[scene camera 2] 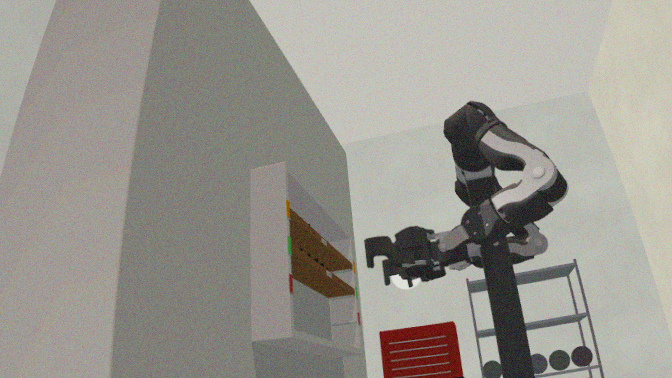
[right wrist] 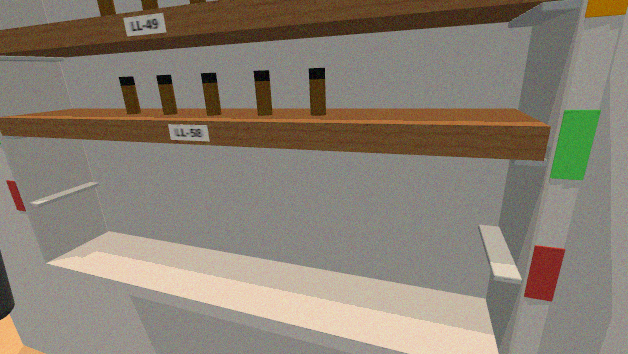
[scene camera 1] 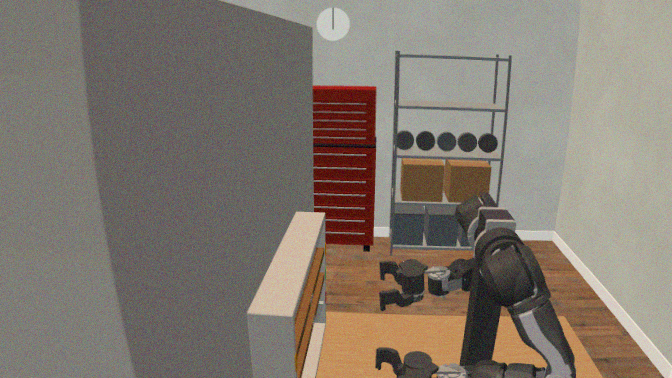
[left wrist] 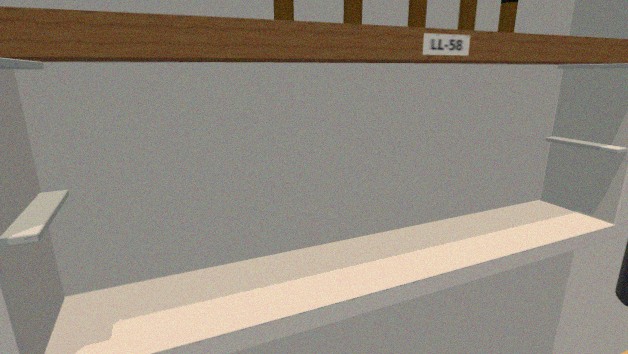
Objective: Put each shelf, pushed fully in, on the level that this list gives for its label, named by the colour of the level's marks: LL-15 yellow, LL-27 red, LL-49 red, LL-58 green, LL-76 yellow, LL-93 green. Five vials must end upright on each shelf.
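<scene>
Shelf LL-58 (scene camera 2: pixel 312 272) (left wrist: pixel 225 42) (right wrist: pixel 350 137) lies level with the green mark (scene camera 2: pixel 289 246) (right wrist: pixel 575 145), bearing five upright brown vials with black caps. Shelf LL-49 (scene camera 2: pixel 320 241) (right wrist: pixel 300 26) is above it at the yellow mark (scene camera 2: pixel 288 209) (right wrist: pixel 606 7); the lower parts of three vials show in the right wrist view, the rest are cut off. At the red mark (scene camera 2: pixel 291 283) (right wrist: pixel 545 273) are bare side ledges. The other four labels do not show. My left gripper (scene camera 1: pixel 382 372), partly cut off, and right gripper (scene camera 1: pixel 384 285) are open and empty, apart from the cabinet.
The white wall cabinet (scene camera 1: pixel 290 265) (scene camera 2: pixel 268 255) has a pale bottom board (left wrist: pixel 350 280) (right wrist: pixel 250 282) below the red ledges. A red tool chest (scene camera 1: pixel 345 195) (scene camera 2: pixel 420 350) and a metal rack (scene camera 1: pixel 395 125) with boxes and round dark items stand at the back.
</scene>
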